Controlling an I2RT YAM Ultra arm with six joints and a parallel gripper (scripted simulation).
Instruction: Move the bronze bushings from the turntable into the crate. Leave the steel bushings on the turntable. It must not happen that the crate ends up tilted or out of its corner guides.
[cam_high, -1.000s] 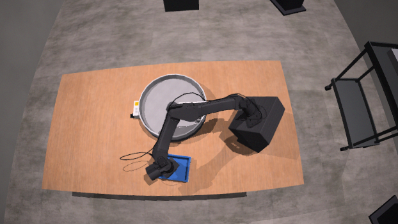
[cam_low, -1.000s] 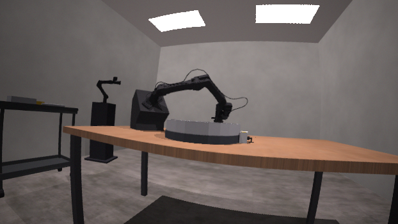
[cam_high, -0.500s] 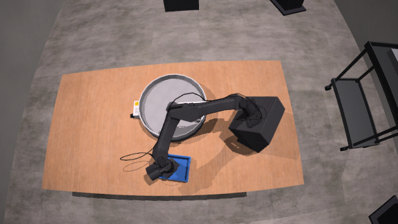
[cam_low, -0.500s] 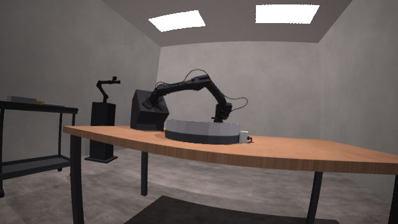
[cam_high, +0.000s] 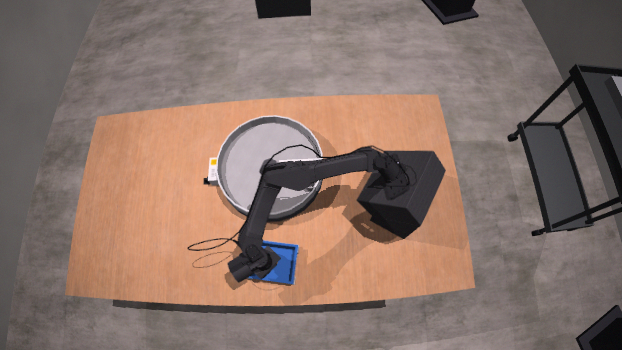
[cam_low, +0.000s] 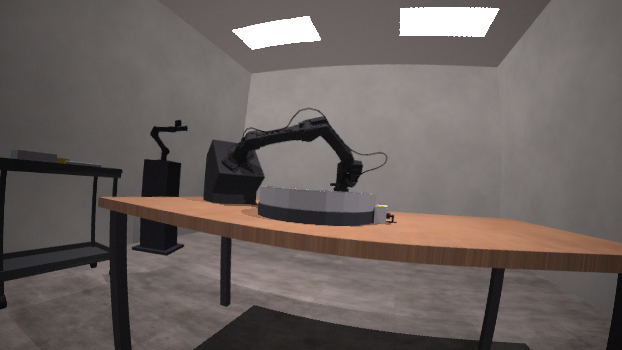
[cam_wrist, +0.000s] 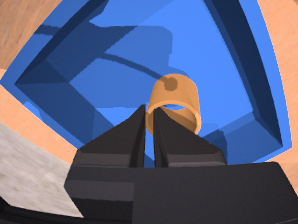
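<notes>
Right now my hand is 10 mm past the blue crate, 10 mm to the left of it and 20 mm above it. The rest, counted from my hand: round grey turntable: 140 mm behind, 360 mm to the right, 10 mm above.
</notes>
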